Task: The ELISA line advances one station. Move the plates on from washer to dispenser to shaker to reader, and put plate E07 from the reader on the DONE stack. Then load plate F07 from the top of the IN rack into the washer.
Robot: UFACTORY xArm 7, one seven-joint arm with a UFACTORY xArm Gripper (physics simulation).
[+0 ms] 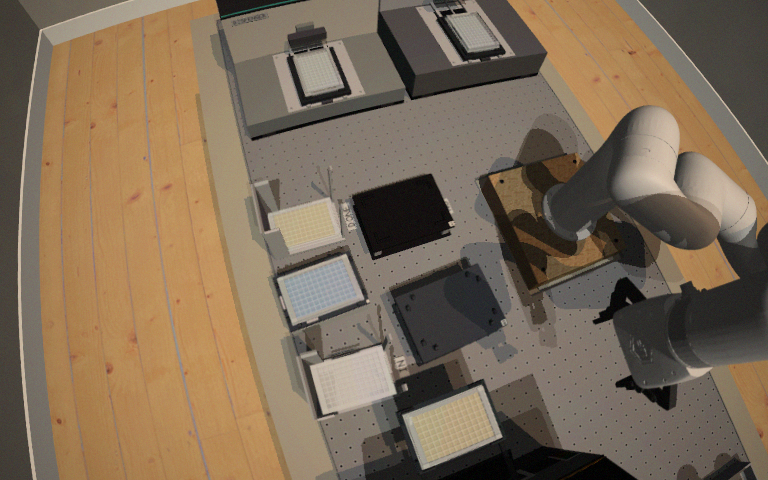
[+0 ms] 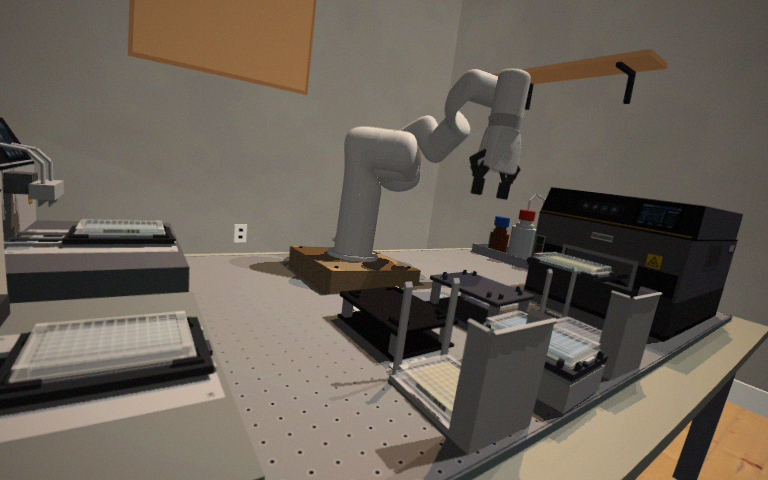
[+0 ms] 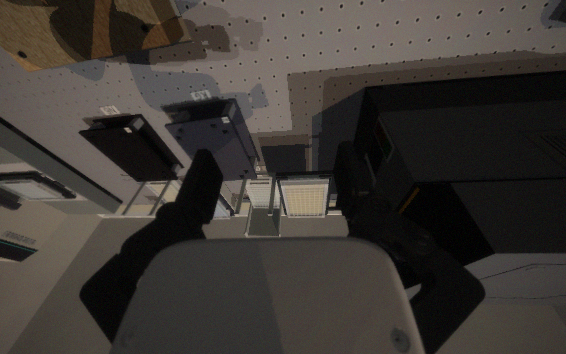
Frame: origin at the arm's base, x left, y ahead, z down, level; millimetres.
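Seen in the pictures: gripper, fingertip midpoint: (image 1: 612, 350) (image 2: 489, 196) (image 3: 275, 159); arm's base, link origin: (image 1: 568, 212) (image 2: 352, 255).
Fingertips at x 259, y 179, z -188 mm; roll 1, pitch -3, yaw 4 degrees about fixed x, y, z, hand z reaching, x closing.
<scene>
Offsets run from my fingertips to a thing's top centre. "spot": to the spot under its first point.
My gripper (image 1: 608, 352) (image 2: 489, 194) (image 3: 275, 159) is open and empty, high above the bench between the arm base and the reader @[dx +317, dy +236, dz -44 mm] (image 2: 611, 237) (image 3: 480, 140). A yellow plate @[dx +10, dy +227, dz +100 mm] (image 1: 453, 427) (image 2: 573, 263) (image 3: 305, 197) lies on the reader's extended tray. A blue plate @[dx -274, dy +338, dz +157 mm] (image 1: 321, 288) sits on the shaker. A pale plate @[dx -742, dy +200, dz +146 mm] (image 1: 318, 72) (image 2: 107, 342) sits on the dispenser @[spot: dx -690, dy +358, dz +174 mm] (image 1: 254, 113), another pale plate @[dx -735, dy -175, dz +115 mm] (image 1: 471, 32) (image 2: 121, 228) on the washer @[spot: dx -649, dy -155, dz +187 mm] (image 1: 475, 76). A white plate @[dx -115, dy +338, dz +191 mm] (image 1: 352, 379) (image 3: 262, 195) tops the IN rack @[spot: dx -151, dy +404, dz +155 mm] (image 2: 628, 333). A yellow plate @[dx -419, dy +329, dz +204 mm] (image 1: 305, 223) (image 2: 433, 379) lies in the DONE rack @[spot: dx -447, dy +396, dz +156 mm] (image 2: 498, 384).
A black stand (image 1: 402, 215) (image 2: 390, 308) (image 3: 132, 150) and a dark grey stand (image 1: 450, 311) (image 2: 481, 287) (image 3: 215, 145) stand between the racks and the wooden arm base (image 1: 521, 226) (image 2: 317, 277). Upright posts flank the racks. Bottles (image 2: 499, 237) (image 2: 522, 240) stand beside the reader.
</scene>
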